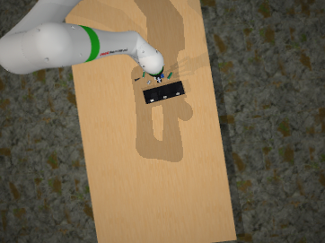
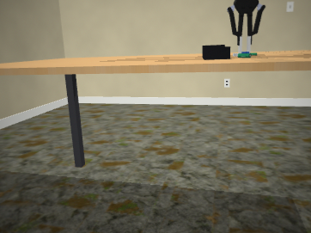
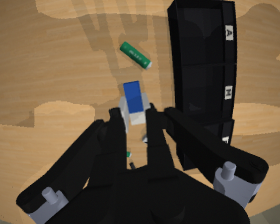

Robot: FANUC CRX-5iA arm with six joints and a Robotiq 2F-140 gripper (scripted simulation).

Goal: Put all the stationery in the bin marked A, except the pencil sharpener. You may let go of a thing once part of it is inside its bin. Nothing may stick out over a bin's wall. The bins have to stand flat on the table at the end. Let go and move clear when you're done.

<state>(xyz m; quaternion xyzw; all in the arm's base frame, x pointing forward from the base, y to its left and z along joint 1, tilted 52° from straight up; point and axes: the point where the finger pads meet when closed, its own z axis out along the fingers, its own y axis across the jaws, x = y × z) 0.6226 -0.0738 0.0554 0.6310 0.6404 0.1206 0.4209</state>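
My gripper is now 8 cm to the left of the grey-white pencil sharpener and 3 cm above it. The rest, counted from my hand: black bin: 11 cm ahead, 2 cm to the right, 2 cm below; small dark item: 6 cm behind, 14 cm to the right, 3 cm below; blue eraser: 1 cm to the right, 3 cm below.
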